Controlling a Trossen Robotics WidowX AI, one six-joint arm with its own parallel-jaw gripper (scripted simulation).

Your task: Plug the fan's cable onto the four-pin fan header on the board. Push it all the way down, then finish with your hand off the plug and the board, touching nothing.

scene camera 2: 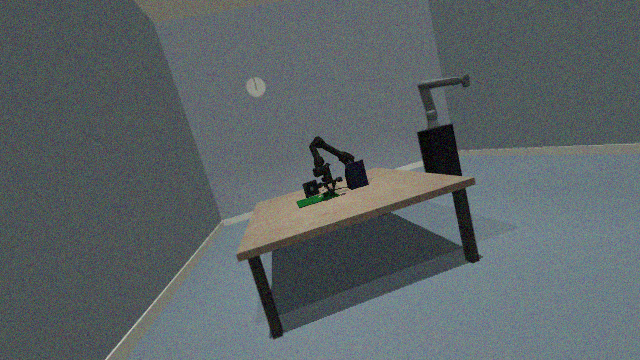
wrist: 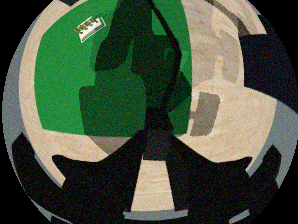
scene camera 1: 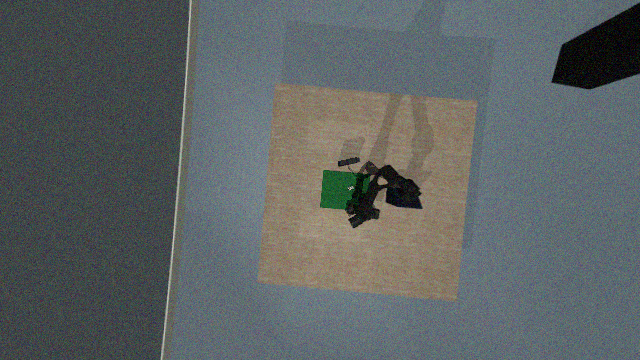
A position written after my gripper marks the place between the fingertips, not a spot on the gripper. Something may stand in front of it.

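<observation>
Green board (wrist: 101,87), dark plug (wrist: 157,140), my gripper (wrist: 153,134): visible.
</observation>
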